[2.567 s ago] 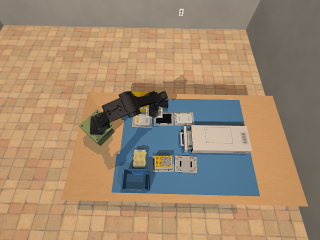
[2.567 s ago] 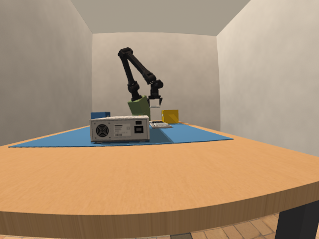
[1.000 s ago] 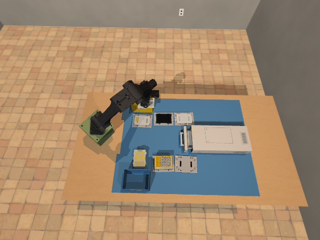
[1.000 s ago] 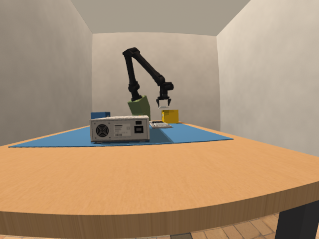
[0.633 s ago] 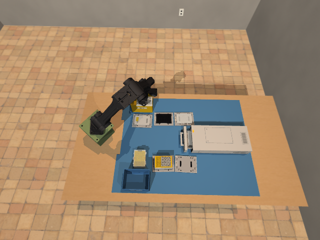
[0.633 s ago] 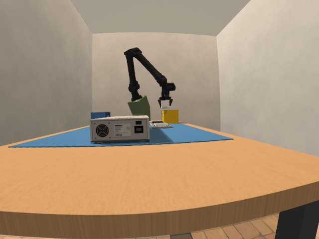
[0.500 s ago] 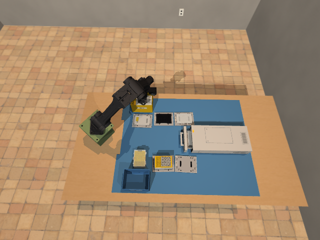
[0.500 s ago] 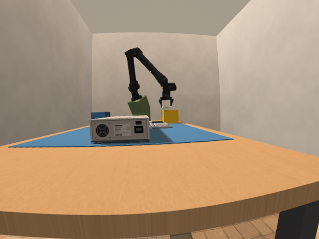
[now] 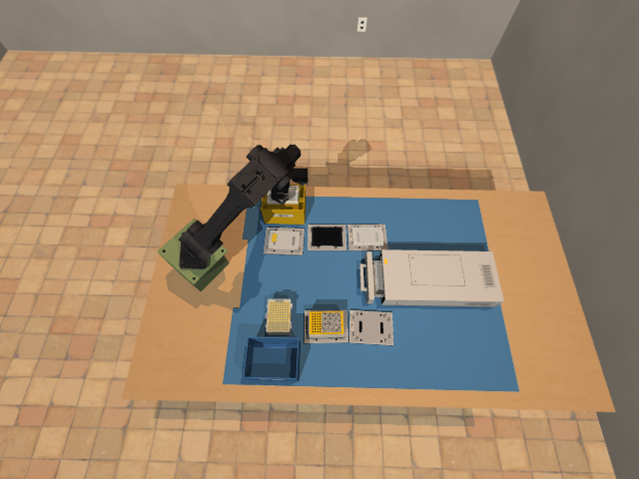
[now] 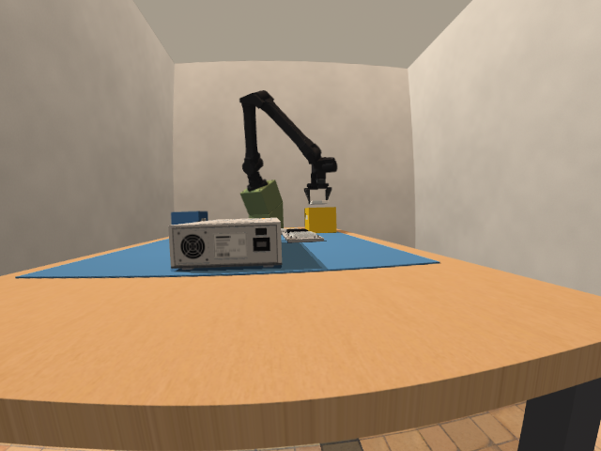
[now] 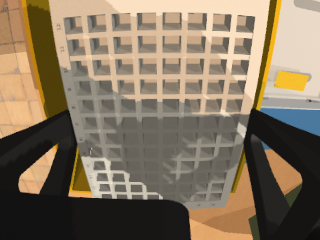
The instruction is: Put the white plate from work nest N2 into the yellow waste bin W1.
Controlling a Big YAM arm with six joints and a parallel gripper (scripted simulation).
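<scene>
The white plate lies right at my hand. The rest, counted from my hand: black plate 17 cm ahead, 15 cm to the right, 13 cm below; then yellow waste bin 11 cm below, 1 cm to the left; then instrument box 49 cm ahead, 38 cm to the right, 11 cm below.
</scene>
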